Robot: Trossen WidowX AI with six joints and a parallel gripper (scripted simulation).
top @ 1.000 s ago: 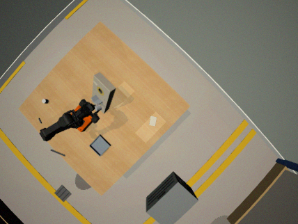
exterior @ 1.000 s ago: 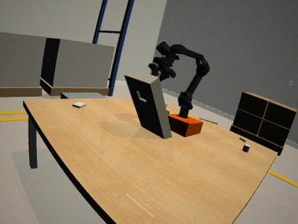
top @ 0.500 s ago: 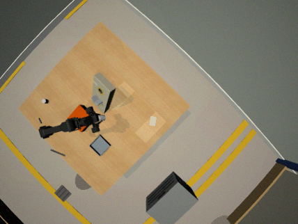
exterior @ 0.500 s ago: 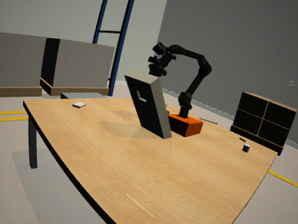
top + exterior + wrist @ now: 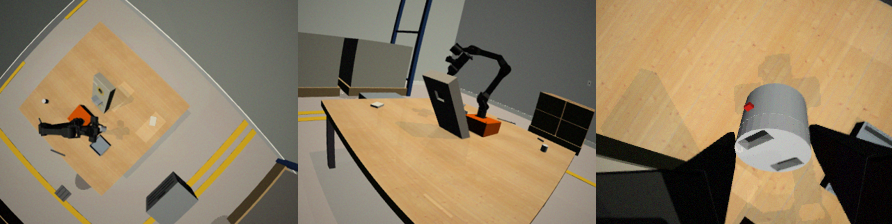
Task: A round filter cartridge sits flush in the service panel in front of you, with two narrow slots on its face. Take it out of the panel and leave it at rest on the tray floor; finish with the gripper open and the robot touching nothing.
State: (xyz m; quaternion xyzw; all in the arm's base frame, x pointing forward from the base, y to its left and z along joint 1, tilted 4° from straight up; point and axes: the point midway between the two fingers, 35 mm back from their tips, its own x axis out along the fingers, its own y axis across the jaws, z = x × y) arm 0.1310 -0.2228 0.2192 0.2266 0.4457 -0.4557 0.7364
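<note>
My gripper tip is now 250 mm above the grey tray, 230 mm past it and 20 mm to the left of it. From my gripper tip the other things lie so: round pale cartridge right at my gripper tip; grey service panel 200 mm ahead, 190 mm to the left, 100 mm below; white block 310 mm to the right, 270 mm ahead, 250 mm below.
</note>
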